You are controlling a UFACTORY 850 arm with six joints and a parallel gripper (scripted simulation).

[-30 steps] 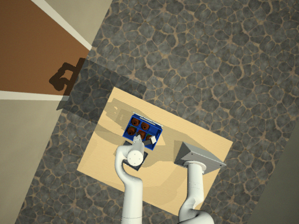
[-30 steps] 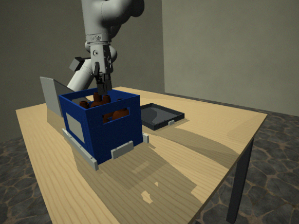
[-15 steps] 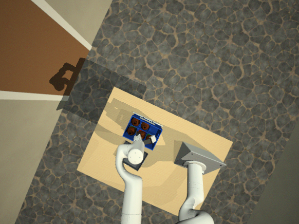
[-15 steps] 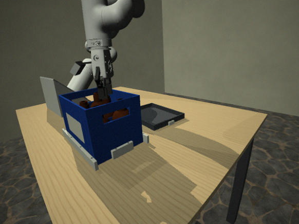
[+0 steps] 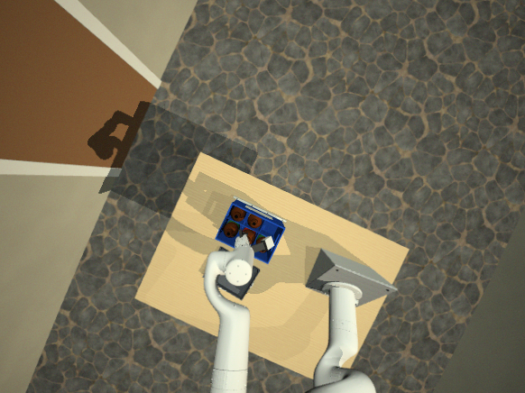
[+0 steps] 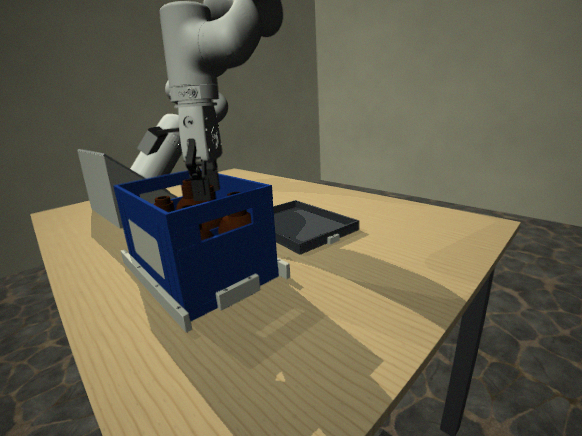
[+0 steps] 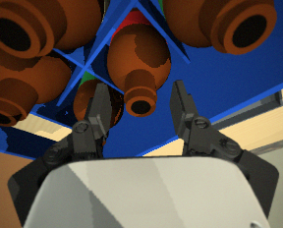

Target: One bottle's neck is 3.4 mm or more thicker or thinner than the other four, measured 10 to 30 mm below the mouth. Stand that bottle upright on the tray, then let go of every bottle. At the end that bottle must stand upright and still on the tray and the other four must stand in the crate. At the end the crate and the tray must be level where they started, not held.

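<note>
Right now the blue crate is 4 cm to the right of my hand and 8 cm below it. Round my hand: brown bottle (8 cm behind, 2 cm to the left, 7 cm below); then dark tray (3 cm ahead, 24 cm to the left, 15 cm below).
</note>
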